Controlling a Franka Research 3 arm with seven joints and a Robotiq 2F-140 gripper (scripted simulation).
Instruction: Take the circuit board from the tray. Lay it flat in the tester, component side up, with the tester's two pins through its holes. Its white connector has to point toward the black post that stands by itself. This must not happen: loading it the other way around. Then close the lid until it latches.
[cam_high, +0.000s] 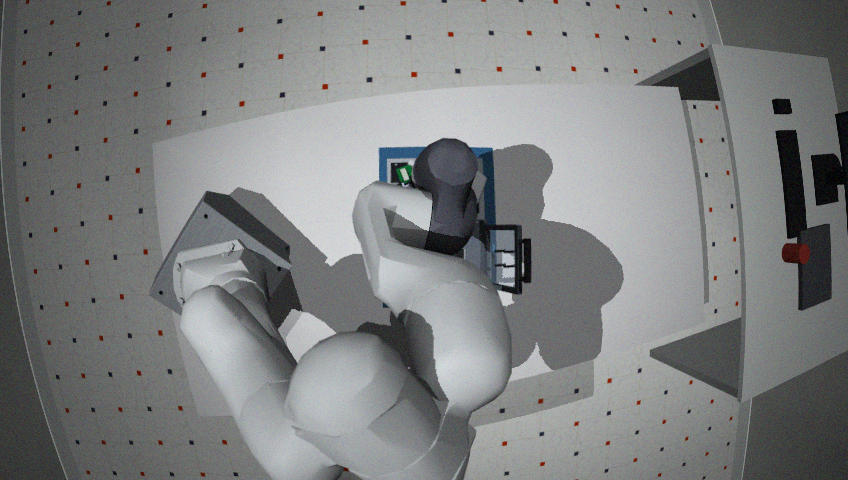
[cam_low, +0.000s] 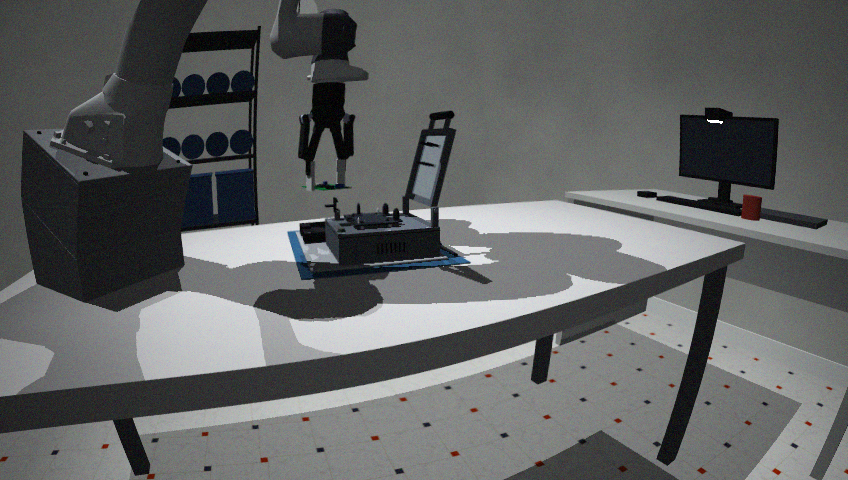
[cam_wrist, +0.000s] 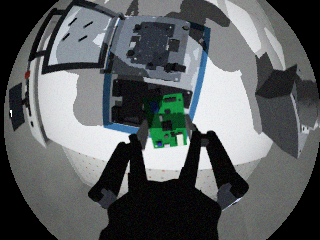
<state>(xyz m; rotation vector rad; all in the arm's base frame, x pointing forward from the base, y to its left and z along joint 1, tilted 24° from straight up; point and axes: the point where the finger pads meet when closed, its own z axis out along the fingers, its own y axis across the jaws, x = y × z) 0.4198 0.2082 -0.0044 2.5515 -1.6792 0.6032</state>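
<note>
Now: the green circuit board 20 mm below my hand. The rest, counted from my hand: see-through lid (190 mm ahead, 170 mm to the right, 40 mm above).
</note>
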